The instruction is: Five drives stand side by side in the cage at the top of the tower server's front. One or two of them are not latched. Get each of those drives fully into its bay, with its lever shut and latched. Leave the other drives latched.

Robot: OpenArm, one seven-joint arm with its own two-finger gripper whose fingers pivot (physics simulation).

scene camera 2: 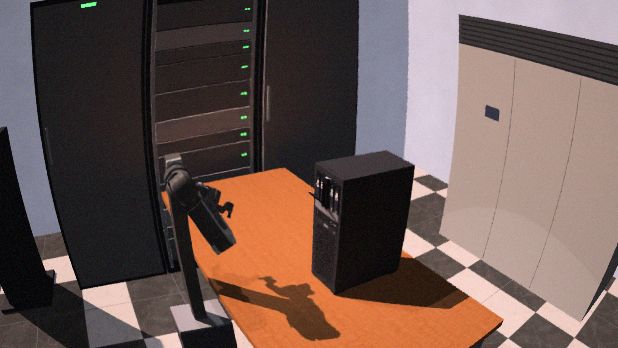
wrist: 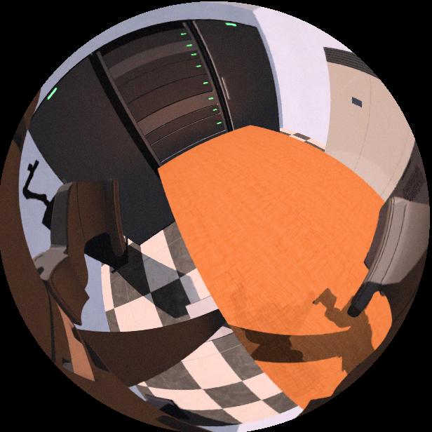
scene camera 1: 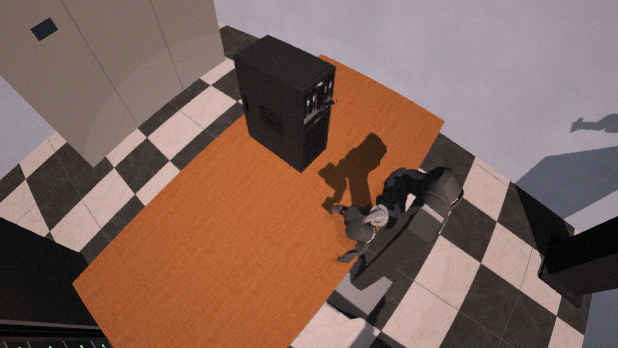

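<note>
The black tower server (scene camera 1: 270, 90) (scene camera 2: 375, 220) stands upright on the orange table. Its drive cage (scene camera 1: 318, 97) (scene camera 2: 327, 194) is at the top of the front, with upright drives side by side. One dark lever (scene camera 1: 332, 102) (scene camera 2: 314, 195) sticks outward from the cage. I cannot tell which bay it belongs to, or whether a second drive is unlatched. The other levers are too small to read. My gripper (scene camera 1: 339, 233) (wrist: 218, 240) is open and empty, with fingers wide apart, over the table's near edge and well away from the server. In the second scene view, the arm partly hides it.
The orange table (scene camera 1: 200, 225) (scene camera 2: 260, 225) (wrist: 280, 200) carries the server. Black rack cabinets (scene camera 2: 310, 85) (wrist: 240, 65) stand beyond one table end. A beige cabinet (scene camera 1: 115, 65) (scene camera 2: 540, 165) stands behind the server. A dark stand (scene camera 1: 575, 260) (scene camera 2: 25, 250) is on the arm's side.
</note>
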